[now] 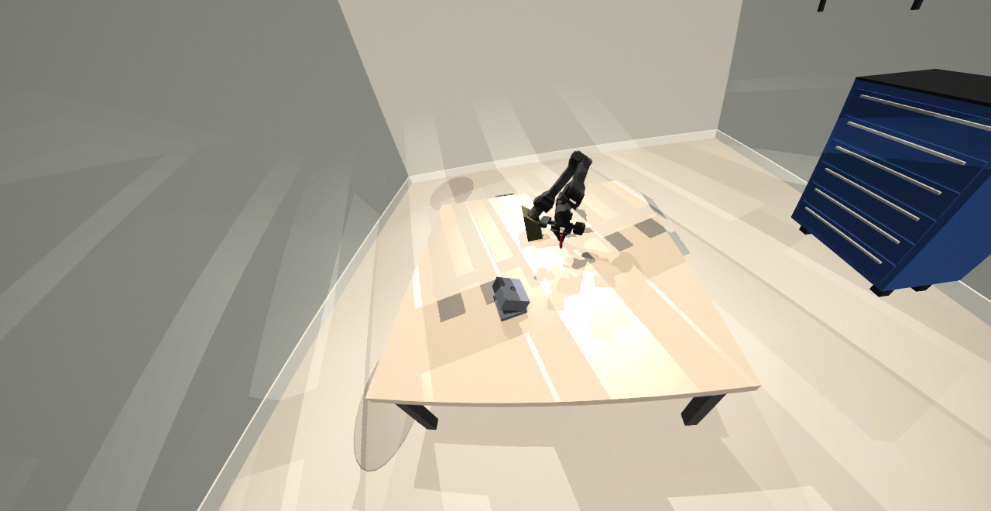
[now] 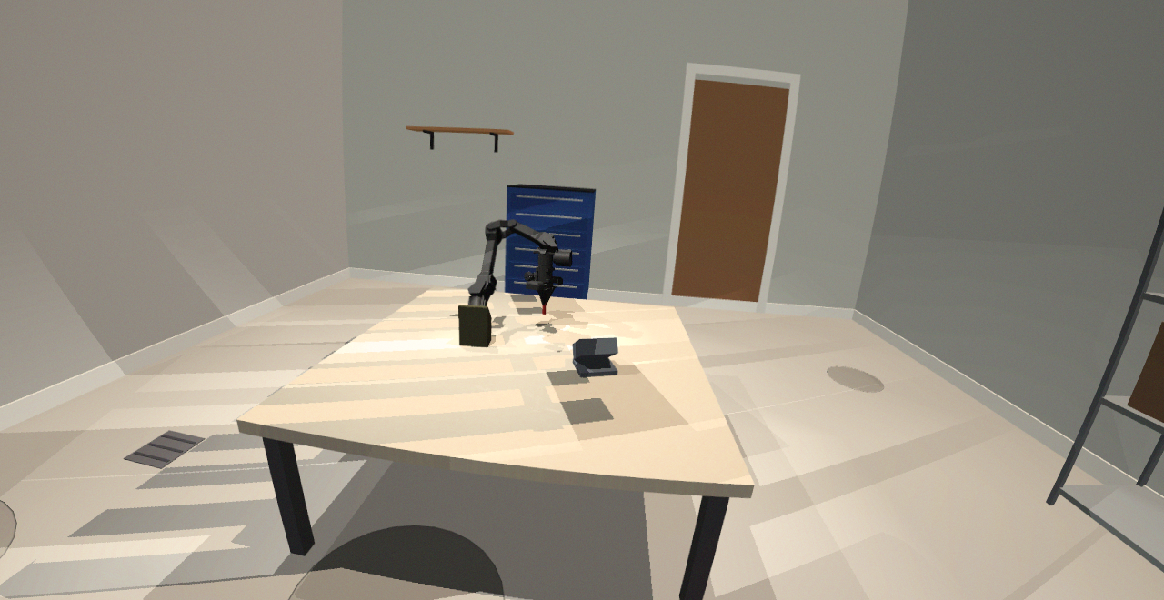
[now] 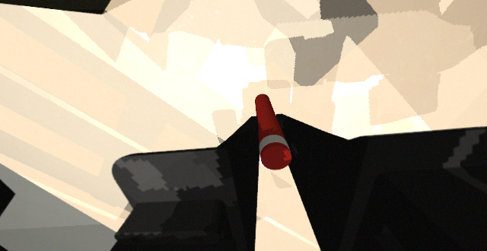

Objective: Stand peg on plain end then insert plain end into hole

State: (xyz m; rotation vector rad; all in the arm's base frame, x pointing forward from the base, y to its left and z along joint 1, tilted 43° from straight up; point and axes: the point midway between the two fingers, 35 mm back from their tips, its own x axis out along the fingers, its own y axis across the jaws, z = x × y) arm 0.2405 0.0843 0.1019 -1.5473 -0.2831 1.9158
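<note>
Now: the grey sloped panel 220 mm to the right of my gripper tip, 220 mm ahead of it and 70 mm below it. Also, from my gripper tip: red peg: 20 mm above.
</note>
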